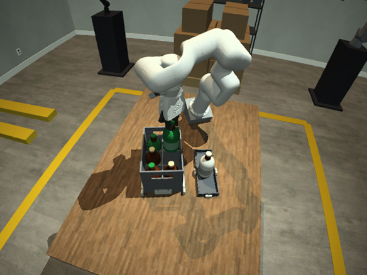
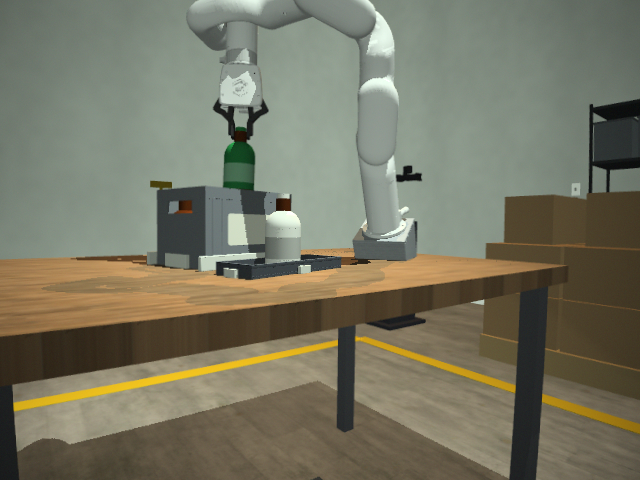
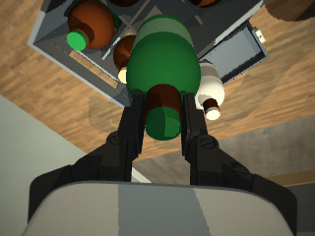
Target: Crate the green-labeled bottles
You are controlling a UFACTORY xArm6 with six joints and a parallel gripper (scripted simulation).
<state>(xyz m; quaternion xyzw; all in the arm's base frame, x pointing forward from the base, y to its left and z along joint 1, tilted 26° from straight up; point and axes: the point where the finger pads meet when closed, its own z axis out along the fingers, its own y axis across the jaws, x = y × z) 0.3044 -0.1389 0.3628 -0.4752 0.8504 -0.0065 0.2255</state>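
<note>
Right now my hand is 240 mm above the grey crate, 40 mm to the left of it and 10 mm short of it. Round my hand: tray (310 mm below, 170 mm to the left, 20 mm behind); then white-labeled bottle (240 mm below, 170 mm to the left, 20 mm behind).
</note>
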